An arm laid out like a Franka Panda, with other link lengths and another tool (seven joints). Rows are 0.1 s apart.
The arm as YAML. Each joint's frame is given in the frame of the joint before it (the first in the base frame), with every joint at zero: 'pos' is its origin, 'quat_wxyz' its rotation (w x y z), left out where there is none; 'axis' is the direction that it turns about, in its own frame. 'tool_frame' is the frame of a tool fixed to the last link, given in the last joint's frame.
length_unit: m
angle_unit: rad
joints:
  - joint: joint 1
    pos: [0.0, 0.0, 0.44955]
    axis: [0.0, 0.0, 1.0]
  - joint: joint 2
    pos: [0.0, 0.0, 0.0]
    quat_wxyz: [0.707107, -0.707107, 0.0, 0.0]
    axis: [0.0, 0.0, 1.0]
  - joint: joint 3
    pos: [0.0, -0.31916, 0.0]
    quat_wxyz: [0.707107, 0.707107, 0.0, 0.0]
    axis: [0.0, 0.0, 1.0]
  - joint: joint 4
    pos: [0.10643, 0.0, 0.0]
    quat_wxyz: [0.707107, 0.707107, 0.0, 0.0]
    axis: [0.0, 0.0, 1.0]
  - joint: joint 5
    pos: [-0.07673, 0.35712, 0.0]
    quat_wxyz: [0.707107, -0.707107, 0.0, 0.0]
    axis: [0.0, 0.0, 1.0]
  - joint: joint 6
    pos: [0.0, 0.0, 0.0]
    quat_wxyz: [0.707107, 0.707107, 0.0, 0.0]
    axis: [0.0, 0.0, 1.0]
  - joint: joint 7
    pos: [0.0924, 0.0, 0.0]
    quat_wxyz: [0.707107, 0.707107, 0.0, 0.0]
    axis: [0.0, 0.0, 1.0]
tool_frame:
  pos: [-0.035, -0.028, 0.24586]
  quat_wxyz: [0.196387, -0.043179, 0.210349, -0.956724]
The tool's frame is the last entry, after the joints.
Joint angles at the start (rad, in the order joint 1, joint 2, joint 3, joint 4, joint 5, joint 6, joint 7):
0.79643 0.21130 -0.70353 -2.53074 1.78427 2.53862 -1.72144
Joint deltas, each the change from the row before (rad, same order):
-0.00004 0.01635 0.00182 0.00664 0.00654 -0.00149 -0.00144
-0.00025 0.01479 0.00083 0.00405 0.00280 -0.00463 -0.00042
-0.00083 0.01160 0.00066 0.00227 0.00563 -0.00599 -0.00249
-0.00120 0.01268 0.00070 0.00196 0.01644 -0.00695 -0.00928
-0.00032 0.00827 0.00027 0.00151 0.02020 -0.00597 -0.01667
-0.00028 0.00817 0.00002 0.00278 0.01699 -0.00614 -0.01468
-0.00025 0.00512 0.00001 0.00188 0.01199 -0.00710 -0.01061
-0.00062 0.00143 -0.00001 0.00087 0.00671 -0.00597 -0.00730
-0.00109 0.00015 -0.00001 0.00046 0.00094 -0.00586 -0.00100
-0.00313 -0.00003 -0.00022 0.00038 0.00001 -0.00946 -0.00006
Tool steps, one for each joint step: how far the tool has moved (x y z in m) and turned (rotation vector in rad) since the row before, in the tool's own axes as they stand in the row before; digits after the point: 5 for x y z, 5 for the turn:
0.00030 -0.00403 0.00180 0.00795 0.00179 0.00088
0.00148 -0.00385 0.00142 0.00563 0.00458 0.00221
0.00143 -0.00294 0.00127 0.00220 0.00197 0.00280
0.00109 -0.00324 0.00158 0.00089 -0.00388 0.00283
0.00009 -0.00179 0.00158 -0.00221 -0.00587 -0.00341
-0.00046 -0.00152 0.00162 -0.00238 -0.00479 -0.00437
-0.00032 -0.00035 0.00158 -0.00483 -0.00316 -0.00327
-0.00044 0.00053 0.00104 -0.00561 -0.00192 -0.00297
-0.00025 0.00086 0.00071 -0.00558 -0.00042 0.00016
-0.00055 0.00102 0.00054 -0.00837 -0.00133 0.00180

